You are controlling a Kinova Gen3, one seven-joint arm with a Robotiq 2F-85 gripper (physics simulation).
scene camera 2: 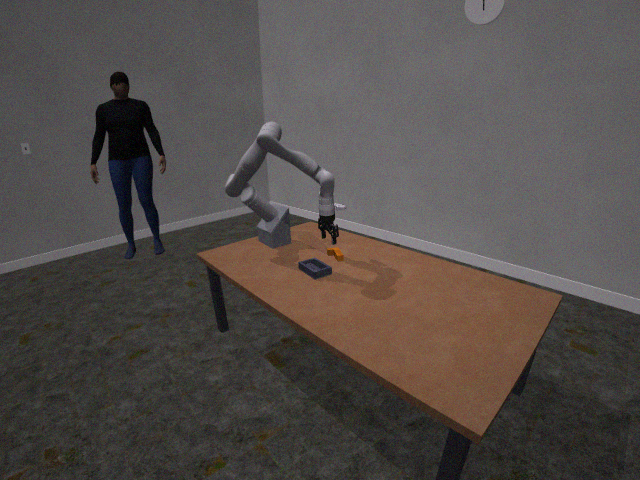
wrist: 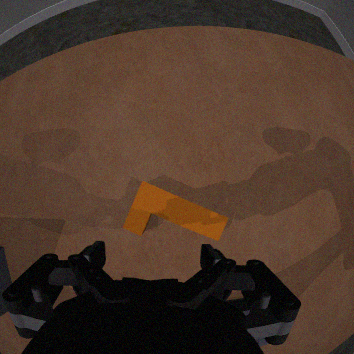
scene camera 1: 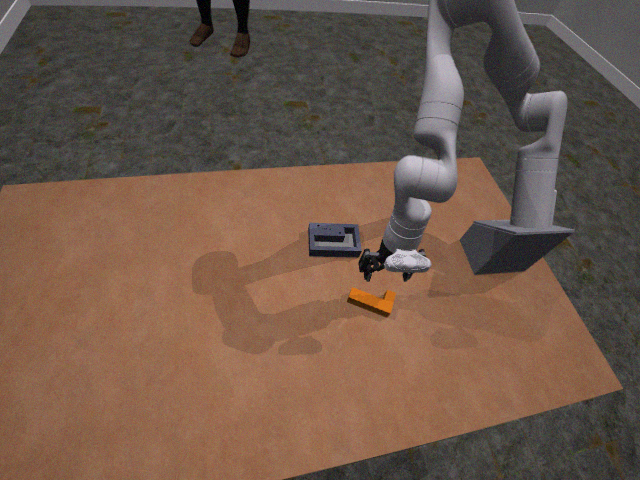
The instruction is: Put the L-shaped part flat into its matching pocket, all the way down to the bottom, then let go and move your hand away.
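Frame: origin at the arm's base, x right, y back, z down, level; centimetres.
Where they show: gripper, fingertip midpoint: (scene camera 2: 328, 241) (wrist: 152, 253) (scene camera 1: 385, 278); arm's base, link origin: (scene camera 2: 271, 215) (scene camera 1: 529, 225).
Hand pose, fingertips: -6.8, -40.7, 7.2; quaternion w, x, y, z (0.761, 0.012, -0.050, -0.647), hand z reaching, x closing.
Note:
Things, the pixels of their top centre, and the offset from my fingertips, as dx, dy, dz. Level surfaces: height alone.
- orange L-shaped part, top centre: (wrist: 175, 223) (scene camera 1: 372, 295) (scene camera 2: 334, 251) -1.6, -2.5, +5.4
- dark blue-grey tray, top centre: (scene camera 1: 335, 236) (scene camera 2: 314, 264) +16.6, -8.4, +4.7
- table's, surface height: dz +8.3
An orange L-shaped part (scene camera 1: 371, 301) (scene camera 2: 336, 253) (wrist: 172, 210) lies flat on the table. In the wrist view its long arm slants down to the right and its short arm points down at the left. A dark blue-grey tray (scene camera 1: 334, 253) (scene camera 2: 314, 272) with a light-floored L-shaped pocket lies apart from the part, behind it and to the left in scene camera 1. My gripper (scene camera 1: 387, 277) (scene camera 2: 329, 240) (wrist: 152, 253) is open and empty. It hangs above the table near the part, with the fingers pointing down and not touching it.
The arm's grey base block (scene camera 1: 516, 250) (scene camera 2: 275, 229) stands at the table's (scene camera 1: 129, 413) (scene camera 2: 439, 335) edge, on the right in scene camera 1. A person (scene camera 2: 126, 129) stands on the floor beyond the table. Shadows of the arm fall across the table top.

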